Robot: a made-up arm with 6 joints.
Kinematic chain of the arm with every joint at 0, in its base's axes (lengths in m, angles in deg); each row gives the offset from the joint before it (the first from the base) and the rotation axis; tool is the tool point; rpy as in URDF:
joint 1: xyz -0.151 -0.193 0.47 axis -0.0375 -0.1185 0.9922
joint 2: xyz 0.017 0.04 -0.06 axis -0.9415 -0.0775 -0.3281
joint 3: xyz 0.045 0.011 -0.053 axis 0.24 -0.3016 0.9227
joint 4: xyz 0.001 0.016 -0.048 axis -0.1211 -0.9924 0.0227
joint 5: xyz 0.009 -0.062 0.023 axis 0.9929 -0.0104 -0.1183
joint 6: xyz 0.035 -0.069 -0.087 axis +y
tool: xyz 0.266 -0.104 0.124 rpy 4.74 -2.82 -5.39
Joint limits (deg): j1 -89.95..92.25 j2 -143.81..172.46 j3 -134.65..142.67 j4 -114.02..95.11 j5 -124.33..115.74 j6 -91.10..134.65
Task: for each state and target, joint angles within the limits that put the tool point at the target. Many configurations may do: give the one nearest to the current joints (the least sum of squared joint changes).
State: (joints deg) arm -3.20 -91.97 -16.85 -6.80 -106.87 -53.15
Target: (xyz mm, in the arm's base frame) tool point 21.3 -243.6 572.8
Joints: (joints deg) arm -13.89 -102.40 -14.16 -2.55 -81.50 -60.24
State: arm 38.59 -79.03 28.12 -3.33 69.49 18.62
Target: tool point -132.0 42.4 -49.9
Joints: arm 39.65 -29.75 -6.99 -40.48 46.14 32.16
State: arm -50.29 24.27 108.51 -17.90 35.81 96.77
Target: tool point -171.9 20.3 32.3
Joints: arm -60.57 33.81 104.09 -4.06 70.43 109.01
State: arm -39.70 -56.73 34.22 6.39 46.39 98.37
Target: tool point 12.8 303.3 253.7
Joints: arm -17.78 -55.29 31.94 -6.97 37.86 102.52
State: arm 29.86 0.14 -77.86 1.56 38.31 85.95
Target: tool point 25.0 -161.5 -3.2
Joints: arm 46.71 -27.34 -82.94 26.08 57.70 76.43
